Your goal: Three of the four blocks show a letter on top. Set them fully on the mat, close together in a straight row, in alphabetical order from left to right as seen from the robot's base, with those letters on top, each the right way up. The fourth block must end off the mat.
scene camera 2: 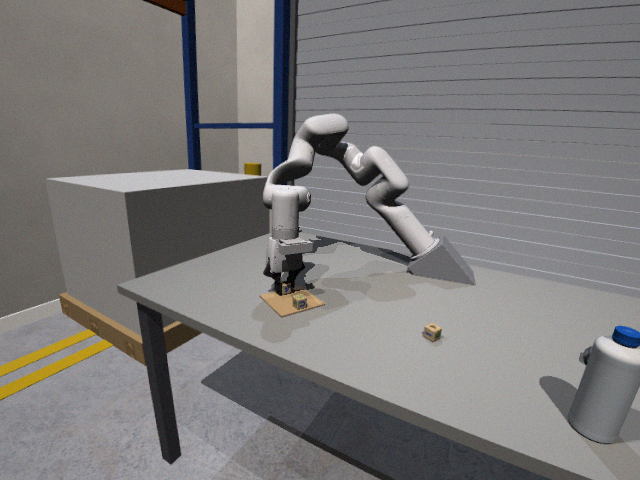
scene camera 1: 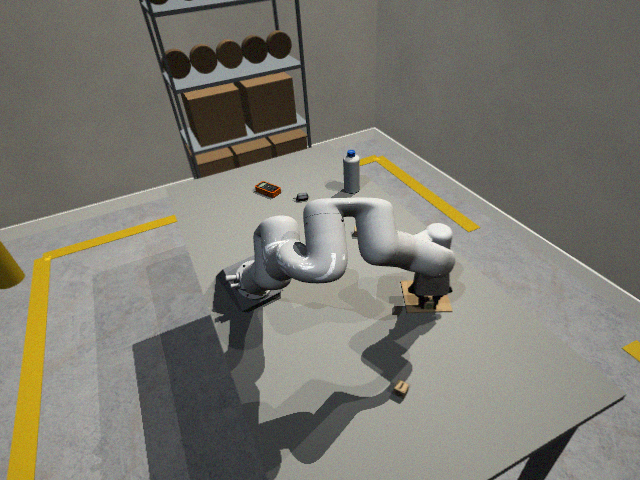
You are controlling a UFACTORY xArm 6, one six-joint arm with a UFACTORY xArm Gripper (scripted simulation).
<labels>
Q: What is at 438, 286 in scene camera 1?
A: My gripper.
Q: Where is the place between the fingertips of my gripper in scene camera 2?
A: At 284, 291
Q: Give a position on a mat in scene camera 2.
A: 282, 304
</labels>
